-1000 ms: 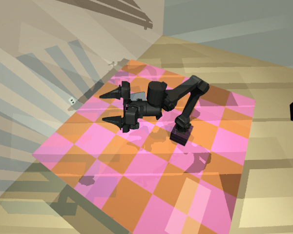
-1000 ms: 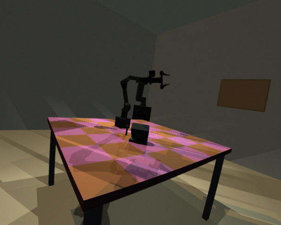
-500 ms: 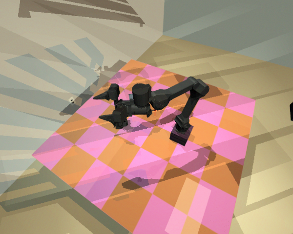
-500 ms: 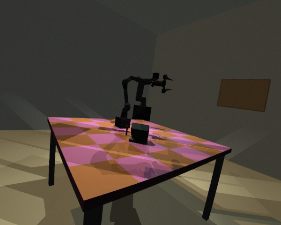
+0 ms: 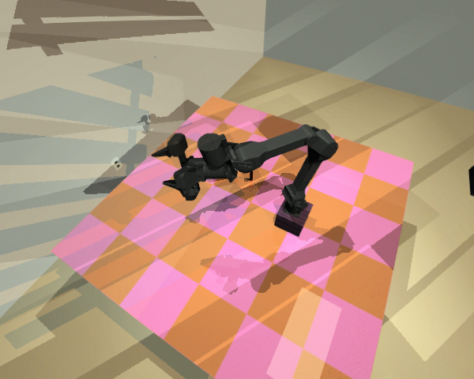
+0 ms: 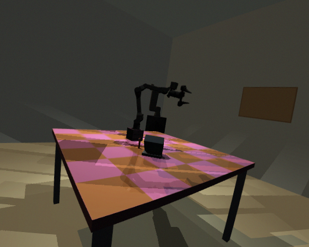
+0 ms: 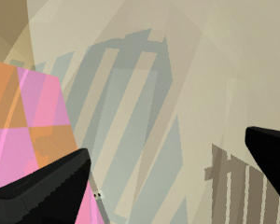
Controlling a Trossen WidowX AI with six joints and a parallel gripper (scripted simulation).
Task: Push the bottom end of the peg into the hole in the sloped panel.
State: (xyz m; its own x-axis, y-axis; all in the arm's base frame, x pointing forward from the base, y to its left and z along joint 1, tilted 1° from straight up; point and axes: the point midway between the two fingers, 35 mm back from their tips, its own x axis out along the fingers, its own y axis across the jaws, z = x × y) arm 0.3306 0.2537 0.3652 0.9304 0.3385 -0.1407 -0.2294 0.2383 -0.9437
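Now: gripper tip 41 cm to the left of the peg, 40 cm above it and 11 cm past it. From my gripper tip the other things lie so: sloped panel: 39 cm to the right, 38 cm below, 4 cm ahead.
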